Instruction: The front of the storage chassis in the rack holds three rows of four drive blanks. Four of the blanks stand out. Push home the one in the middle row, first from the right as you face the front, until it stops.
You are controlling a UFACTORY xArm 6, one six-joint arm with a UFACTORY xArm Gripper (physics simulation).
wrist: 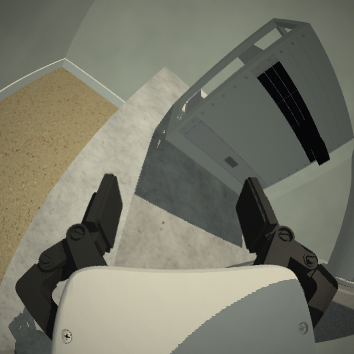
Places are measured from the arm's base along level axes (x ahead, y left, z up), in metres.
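Pixels of known places: gripper, fingertip midpoint: [180,190]; arm's base at its link origin: [340,275].
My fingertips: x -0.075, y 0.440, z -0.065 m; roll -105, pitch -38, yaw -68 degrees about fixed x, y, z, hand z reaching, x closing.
For each thing: its top centre in the pictures, then the offset to it from my fingertips. "pt": a spot on its surface instead. Level surfaces: height alone.
- storage chassis at a spot on its surface: [290,102] pt 0.491 m ahead, 0.180 m right, 0.125 m up
- black block at a spot on its surface: [323,155] pt 0.522 m ahead, 0.444 m right, 0.145 m up
- pale stone-like table top at its surface level: 0.298 m down
The rack [225,122] stands tilted in the upper right of the wrist view, a grey frame with plain panels. The storage chassis [290,102] shows in it as a narrow black strip, seen at a steep angle, with thin lines dividing its blanks. At the strip's lower right end, a black block [323,155] stands out past the rest; its row and column cannot be told. The other blanks are too dark and small to tell apart. My gripper [180,190] is open, with nothing between its fingers, and appears to the lower left of the chassis, apart from it.
A pale stone-like table top [165,240] lies below the fingers, with the rack's dark shadow [185,185] on it. Speckled tan floor [40,140] shows at the left, bordered by a white skirting [95,82]. A grey curved object [346,235] stands at the right edge.
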